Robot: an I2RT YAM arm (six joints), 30 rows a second.
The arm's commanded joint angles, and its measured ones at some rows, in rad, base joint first. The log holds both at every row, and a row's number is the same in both.
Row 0, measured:
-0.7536 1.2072 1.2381 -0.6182 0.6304 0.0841
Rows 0 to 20, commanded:
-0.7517 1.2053 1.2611 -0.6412 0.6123 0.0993
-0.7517 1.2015 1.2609 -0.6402 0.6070 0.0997
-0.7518 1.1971 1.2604 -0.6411 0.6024 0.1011
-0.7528 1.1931 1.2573 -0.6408 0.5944 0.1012
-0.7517 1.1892 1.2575 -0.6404 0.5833 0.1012
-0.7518 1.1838 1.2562 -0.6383 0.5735 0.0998
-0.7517 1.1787 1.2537 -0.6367 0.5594 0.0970
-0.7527 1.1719 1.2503 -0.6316 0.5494 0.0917
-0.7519 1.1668 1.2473 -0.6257 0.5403 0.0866
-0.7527 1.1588 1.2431 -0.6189 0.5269 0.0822
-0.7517 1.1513 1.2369 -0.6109 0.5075 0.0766
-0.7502 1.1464 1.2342 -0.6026 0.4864 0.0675
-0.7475 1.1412 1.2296 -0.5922 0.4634 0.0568
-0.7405 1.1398 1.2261 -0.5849 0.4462 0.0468
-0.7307 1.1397 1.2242 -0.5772 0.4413 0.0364
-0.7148 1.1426 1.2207 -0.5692 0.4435 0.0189
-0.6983 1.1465 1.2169 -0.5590 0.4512 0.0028
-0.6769 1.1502 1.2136 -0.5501 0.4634 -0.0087
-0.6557 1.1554 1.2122 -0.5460 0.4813 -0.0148
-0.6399 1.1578 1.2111 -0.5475 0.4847 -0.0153
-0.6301 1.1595 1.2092 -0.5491 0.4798 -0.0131
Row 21, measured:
-0.6662 1.1629 1.2324 -0.5934 0.5140 0.0200
